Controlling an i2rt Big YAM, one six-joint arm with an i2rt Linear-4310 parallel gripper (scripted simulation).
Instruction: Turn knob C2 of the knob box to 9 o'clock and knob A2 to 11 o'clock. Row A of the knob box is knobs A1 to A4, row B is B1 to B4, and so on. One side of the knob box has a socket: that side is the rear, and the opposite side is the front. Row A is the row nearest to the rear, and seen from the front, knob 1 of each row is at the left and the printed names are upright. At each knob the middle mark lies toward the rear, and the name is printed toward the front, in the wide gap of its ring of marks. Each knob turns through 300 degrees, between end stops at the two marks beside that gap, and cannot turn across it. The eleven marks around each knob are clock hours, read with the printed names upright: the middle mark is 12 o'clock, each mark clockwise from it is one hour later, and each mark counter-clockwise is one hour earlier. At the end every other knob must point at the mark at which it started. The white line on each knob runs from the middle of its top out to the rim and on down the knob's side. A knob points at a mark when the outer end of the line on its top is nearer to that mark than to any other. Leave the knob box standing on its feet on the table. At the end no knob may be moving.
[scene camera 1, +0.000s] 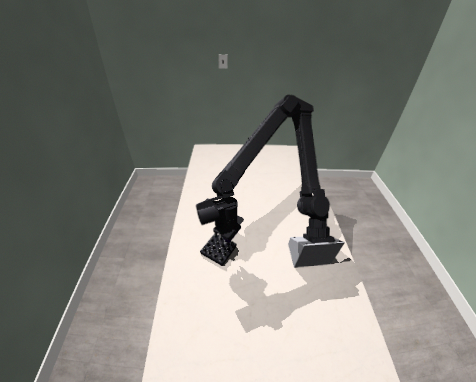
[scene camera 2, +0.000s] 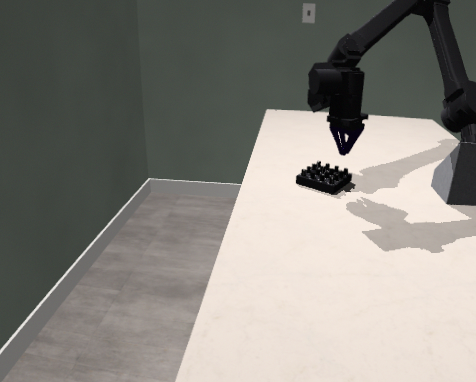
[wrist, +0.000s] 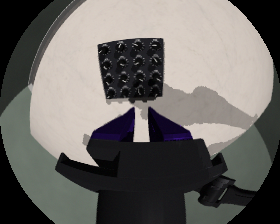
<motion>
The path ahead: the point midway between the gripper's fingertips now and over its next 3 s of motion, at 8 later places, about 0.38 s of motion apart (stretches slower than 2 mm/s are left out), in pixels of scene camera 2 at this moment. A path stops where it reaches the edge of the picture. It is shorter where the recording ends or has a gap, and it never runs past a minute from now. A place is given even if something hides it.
My gripper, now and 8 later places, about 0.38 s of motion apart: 344, 154; 343, 158; 343, 162; 342, 166; 341, 168; 342, 169; 343, 170; 343, 173; 342, 172
</motion>
